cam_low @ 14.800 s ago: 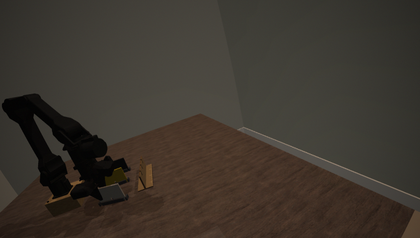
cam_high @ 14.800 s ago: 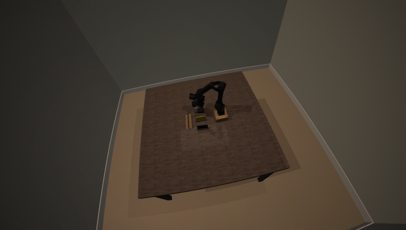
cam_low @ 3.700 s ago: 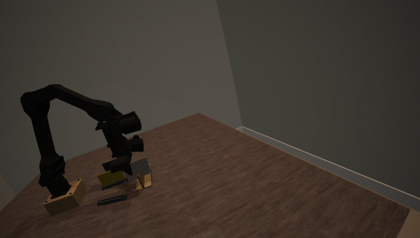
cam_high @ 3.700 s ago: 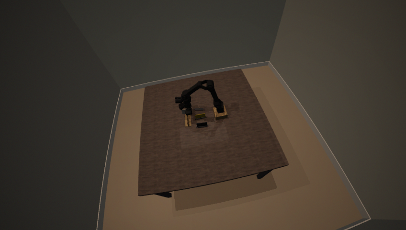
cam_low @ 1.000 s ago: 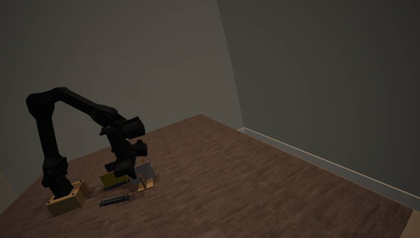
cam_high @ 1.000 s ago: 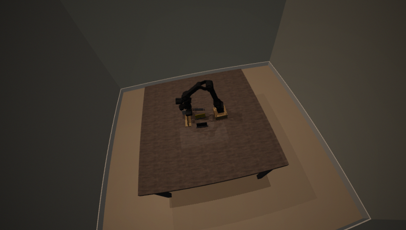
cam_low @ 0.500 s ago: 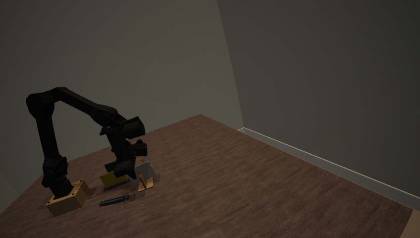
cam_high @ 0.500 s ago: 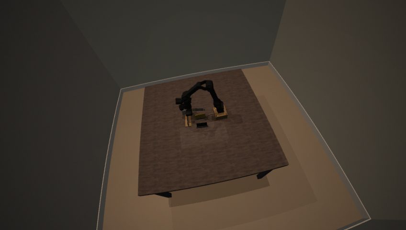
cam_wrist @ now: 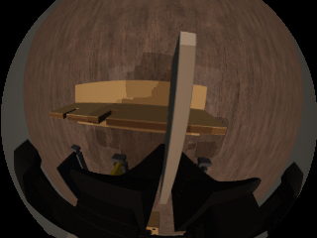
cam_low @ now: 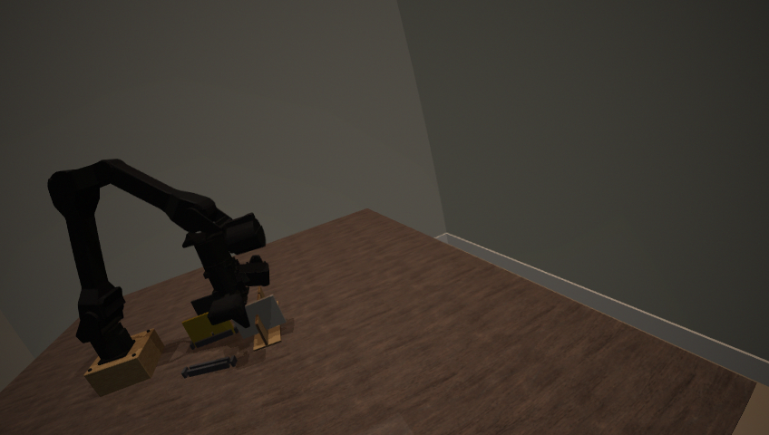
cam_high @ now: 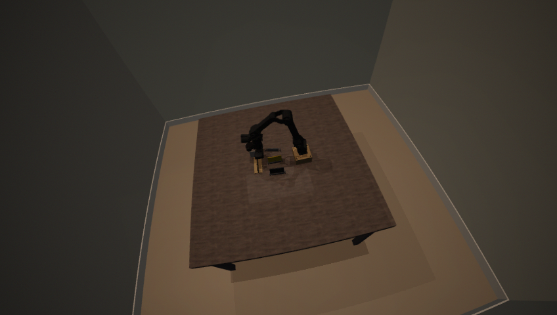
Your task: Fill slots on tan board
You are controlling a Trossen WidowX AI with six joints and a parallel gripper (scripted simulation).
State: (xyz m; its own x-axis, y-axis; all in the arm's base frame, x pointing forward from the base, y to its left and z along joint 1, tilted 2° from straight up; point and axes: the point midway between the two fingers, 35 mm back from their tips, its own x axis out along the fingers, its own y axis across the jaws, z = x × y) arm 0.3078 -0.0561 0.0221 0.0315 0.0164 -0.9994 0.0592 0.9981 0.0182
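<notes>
Now: gripper tip 30 mm short of the tan board, 50 mm to the right of it and 10 mm above it. Round my gripper tip: yellow board (100 mm behind, 70 mm to the left, 10 mm below); then dark board (100 mm behind, 170 mm to the left, 10 mm below).
</notes>
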